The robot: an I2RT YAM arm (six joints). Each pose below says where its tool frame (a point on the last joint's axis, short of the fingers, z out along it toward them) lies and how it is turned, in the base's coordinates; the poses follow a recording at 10 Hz.
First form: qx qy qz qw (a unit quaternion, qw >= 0); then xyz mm.
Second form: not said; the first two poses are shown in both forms.
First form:
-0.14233 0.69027 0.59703 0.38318 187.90 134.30 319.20
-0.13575 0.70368 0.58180 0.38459 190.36 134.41 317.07
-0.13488 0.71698 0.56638 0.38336 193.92 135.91 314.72
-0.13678 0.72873 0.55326 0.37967 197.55 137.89 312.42
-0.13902 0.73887 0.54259 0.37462 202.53 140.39 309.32
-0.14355 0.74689 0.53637 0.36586 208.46 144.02 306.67
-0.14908 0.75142 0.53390 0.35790 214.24 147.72 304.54
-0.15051 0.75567 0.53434 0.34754 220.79 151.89 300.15
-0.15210 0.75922 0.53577 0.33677 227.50 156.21 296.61
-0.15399 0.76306 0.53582 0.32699 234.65 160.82 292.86
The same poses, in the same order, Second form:
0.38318 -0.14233 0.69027 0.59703 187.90 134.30 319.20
0.38459 -0.13575 0.70368 0.58180 190.36 134.41 317.07
0.38336 -0.13488 0.71698 0.56638 193.92 135.91 314.72
0.37967 -0.13678 0.72873 0.55326 197.55 137.89 312.42
0.37462 -0.13902 0.73887 0.54259 202.53 140.39 309.32
0.36586 -0.14355 0.74689 0.53637 208.46 144.02 306.67
0.35790 -0.14908 0.75142 0.53390 214.24 147.72 304.54
0.34754 -0.15051 0.75567 0.53434 220.79 151.89 300.15
0.33677 -0.15210 0.75922 0.53577 227.50 156.21 296.61
0.32699 -0.15399 0.76306 0.53582 234.65 160.82 292.86

